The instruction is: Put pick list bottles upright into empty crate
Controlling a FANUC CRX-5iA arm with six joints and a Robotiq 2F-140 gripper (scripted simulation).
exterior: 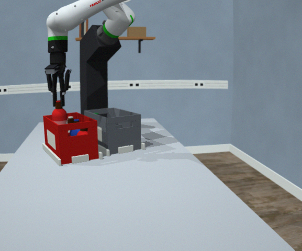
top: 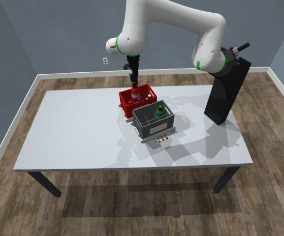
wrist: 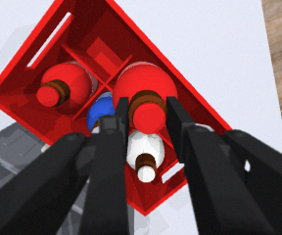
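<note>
The red bottle lies 8 cm below my hand. The rest, counted from my hand: white-capped bottle: 13 cm behind, 1 cm to the left, 18 cm below; then red crate: 3 cm behind, 3 cm to the left, 18 cm below; then blue-label bottle: 6 cm behind, 6 cm to the left, 18 cm below.
</note>
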